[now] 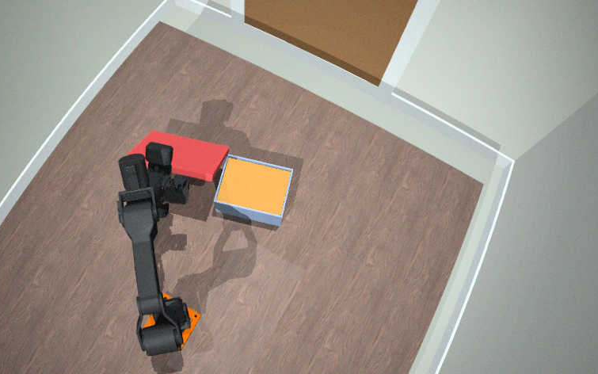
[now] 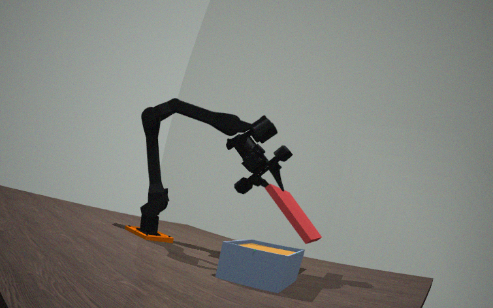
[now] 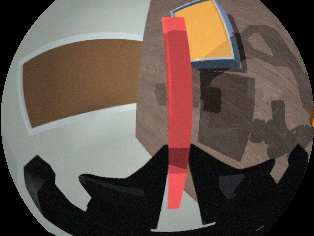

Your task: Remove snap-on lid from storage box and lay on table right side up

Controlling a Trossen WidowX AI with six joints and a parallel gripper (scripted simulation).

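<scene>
The red lid is 60 mm ahead of my gripper tip, 30 mm to the left of it and 50 mm below it. Also, from my gripper tip: blue storage box 140 mm ahead, 170 mm to the right, 180 mm below.
</scene>
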